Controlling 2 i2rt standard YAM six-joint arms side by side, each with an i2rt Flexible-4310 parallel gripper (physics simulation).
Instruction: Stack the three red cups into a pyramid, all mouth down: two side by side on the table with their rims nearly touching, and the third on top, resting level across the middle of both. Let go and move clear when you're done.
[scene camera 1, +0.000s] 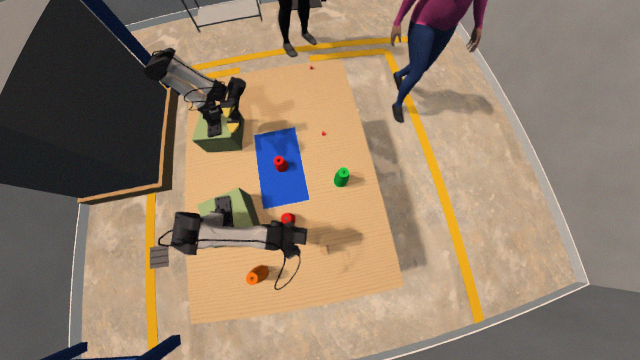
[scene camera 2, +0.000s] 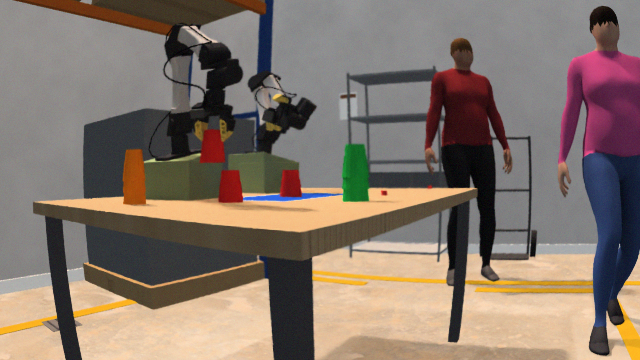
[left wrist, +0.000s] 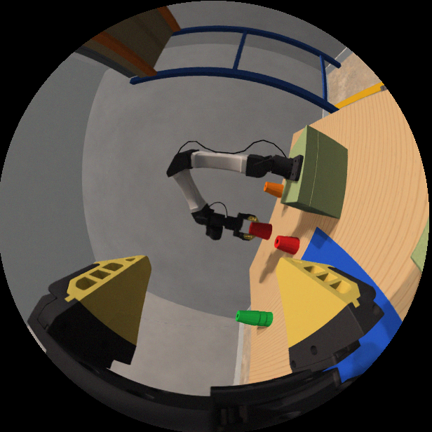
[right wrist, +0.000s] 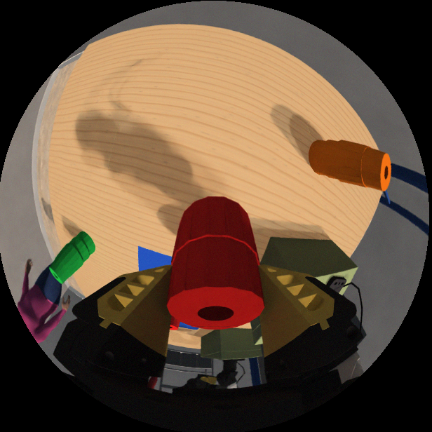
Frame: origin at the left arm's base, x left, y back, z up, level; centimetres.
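Seen in the pictures: left gripper, fingertip midpoint: (scene camera 1: 229, 125) (scene camera 2: 270, 110); right gripper, fingertip midpoint: (scene camera 2: 212, 142); left arm's base, origin of the base link: (scene camera 1: 214, 122); right arm's base, origin of the base link: (scene camera 1: 225, 217) (scene camera 2: 181, 156).
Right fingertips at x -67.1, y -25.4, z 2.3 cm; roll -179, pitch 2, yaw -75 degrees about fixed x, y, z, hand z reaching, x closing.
Note:
Pixels of each thing's top centre, then the offset from my right fingertips to it. Level surfaces: height alone.
- blue mat, its level: dz -16.7 cm
- third red cup, middle of its top: (scene camera 2: 213, 129) dy -0.4, dx -0.3, dz +3.4 cm
- green cup stack, middle of its top: (scene camera 2: 354, 144) (scene camera 1: 342, 171) dy -33.1, dx +20.7, dz -1.3 cm
- orange cup stack, middle of its top: (scene camera 2: 132, 149) (scene camera 1: 251, 279) dy +19.3, dx -15.2, dz -1.3 cm
- tiny red cube, middle of its top: (scene camera 2: 384, 190) (scene camera 1: 323, 133) dy -32.4, dx +50.6, dz -15.1 cm
One red cup (scene camera 1: 280, 164) (scene camera 2: 290, 183) stands mouth down on the blue mat (scene camera 1: 285, 192) (scene camera 2: 260, 198). Another red cup (scene camera 1: 287, 218) (scene camera 2: 231, 186) (left wrist: 287, 244) stands mouth down on bare table beside the mat. The third red cup (scene camera 2: 212, 147) (left wrist: 260, 230) is mouth down in the air, its upper part between the fingers of my right gripper (scene camera 2: 213, 135) (left wrist: 257, 229) (right wrist: 216, 272), which is shut on it; the arm hides it in scene camera 1. My left gripper (scene camera 1: 230, 119) (scene camera 2: 276, 113) (left wrist: 213, 265) is open and empty, raised near its base, away from the cups.
A green cup stack (scene camera 1: 341, 177) (scene camera 2: 355, 173) (right wrist: 72, 257) stands beyond the mat. An orange cup stack (scene camera 1: 257, 275) (scene camera 2: 134, 177) (right wrist: 349, 162) stands near the right arm. Green base blocks (scene camera 1: 218, 140) (scene camera 2: 182, 177) carry the arms. A tiny red cube (scene camera 1: 323, 133) (scene camera 2: 384, 193) lies on the table.

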